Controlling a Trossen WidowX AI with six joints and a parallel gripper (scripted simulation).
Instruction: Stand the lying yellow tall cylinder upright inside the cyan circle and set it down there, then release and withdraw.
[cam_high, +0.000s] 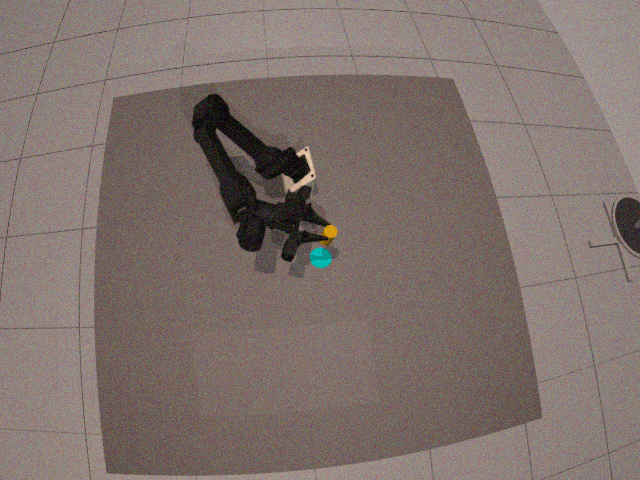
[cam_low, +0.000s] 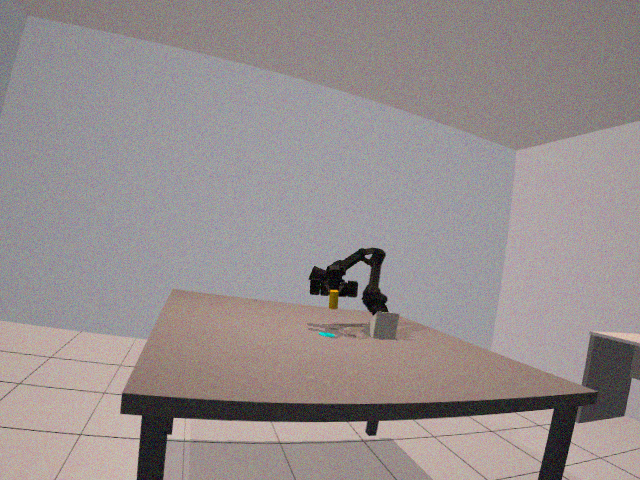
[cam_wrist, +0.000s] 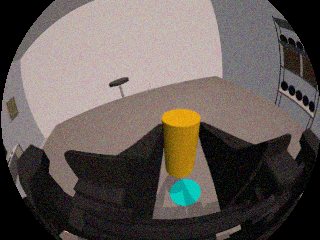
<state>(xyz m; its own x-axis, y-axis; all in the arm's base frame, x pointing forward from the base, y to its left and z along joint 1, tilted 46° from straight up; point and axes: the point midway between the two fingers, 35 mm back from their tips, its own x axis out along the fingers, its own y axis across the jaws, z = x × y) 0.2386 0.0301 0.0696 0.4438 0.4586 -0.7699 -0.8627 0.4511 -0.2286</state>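
Now: gripper tip 160 mm above the cyan circle and 10 mm to the left of it. From my gripper tip the other things lie so: yellow tall cylinder: 20 mm below.
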